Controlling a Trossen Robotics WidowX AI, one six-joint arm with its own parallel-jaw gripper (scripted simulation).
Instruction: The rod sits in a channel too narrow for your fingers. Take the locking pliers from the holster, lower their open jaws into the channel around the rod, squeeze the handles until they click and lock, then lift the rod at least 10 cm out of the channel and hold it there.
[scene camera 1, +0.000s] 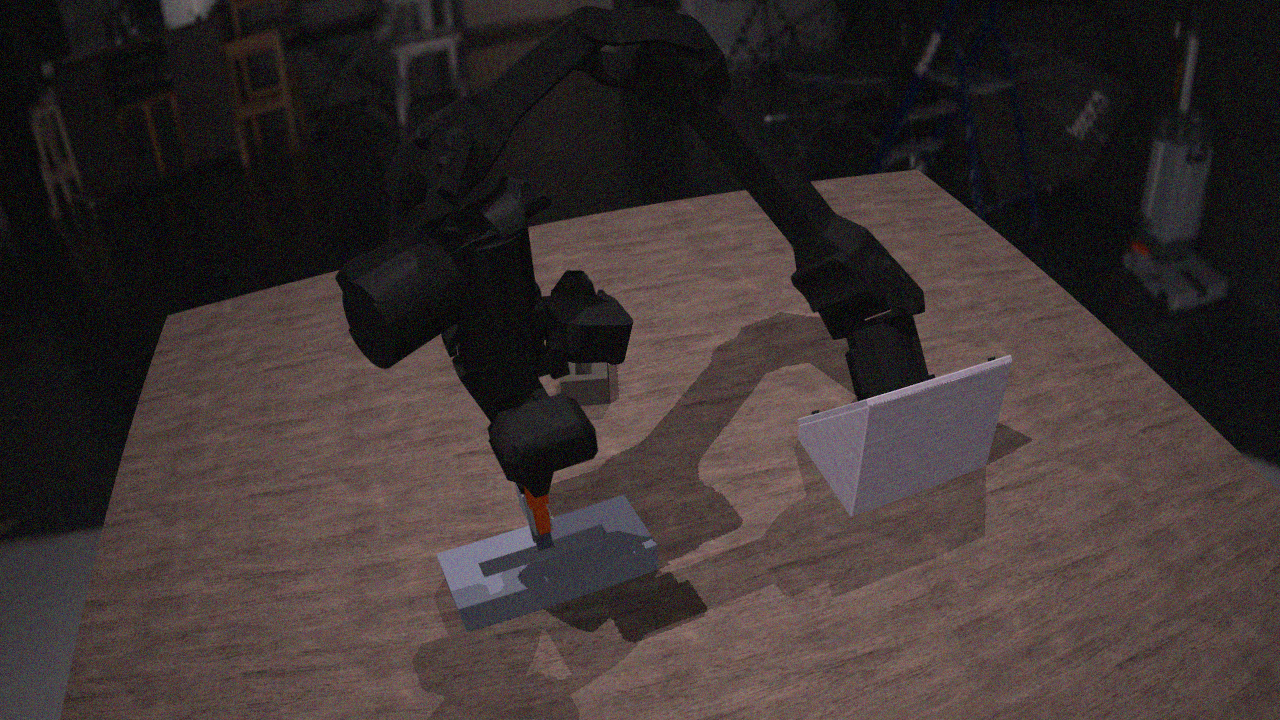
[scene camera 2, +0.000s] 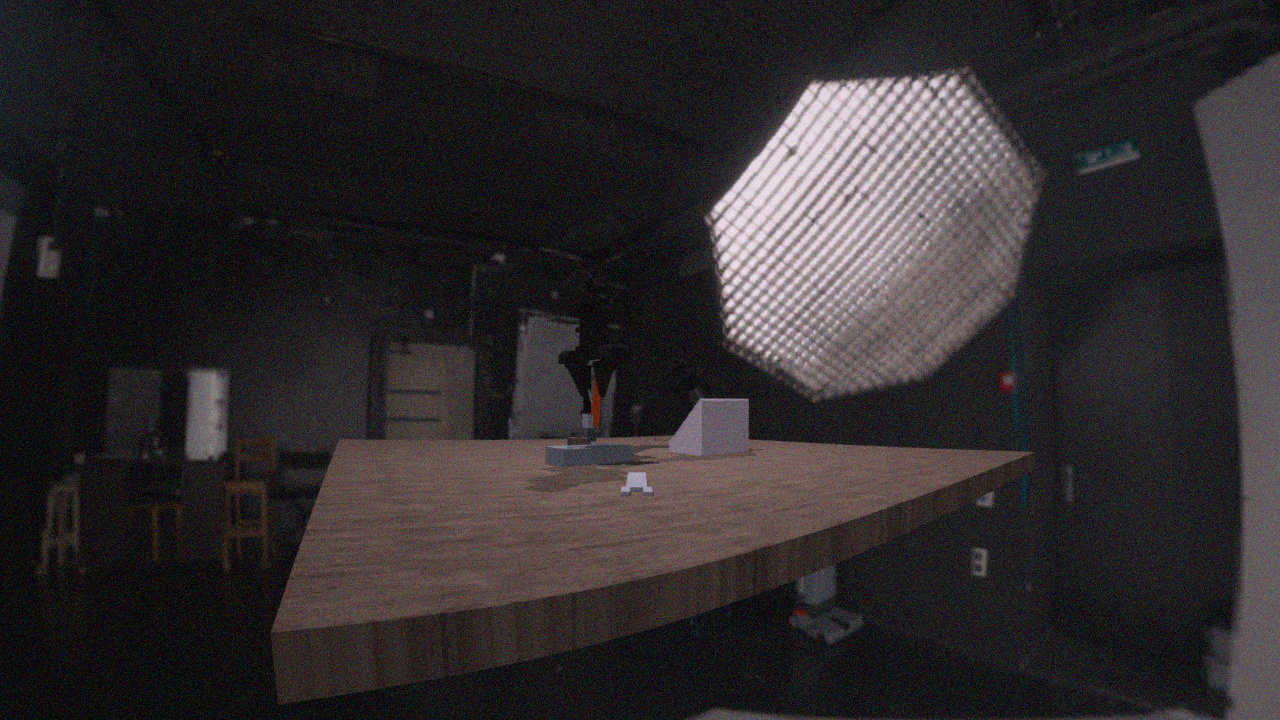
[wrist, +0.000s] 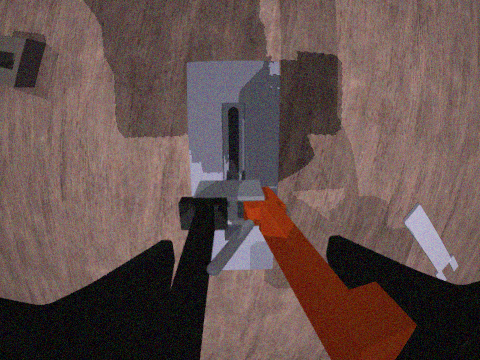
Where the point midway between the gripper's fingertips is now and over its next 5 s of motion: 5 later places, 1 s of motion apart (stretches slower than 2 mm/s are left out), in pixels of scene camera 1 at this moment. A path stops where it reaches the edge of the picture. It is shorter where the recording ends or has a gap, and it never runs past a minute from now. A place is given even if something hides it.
My gripper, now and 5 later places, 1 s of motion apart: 526, 467; 527, 473; 533, 498; 530, 495; 531, 474; 512, 450
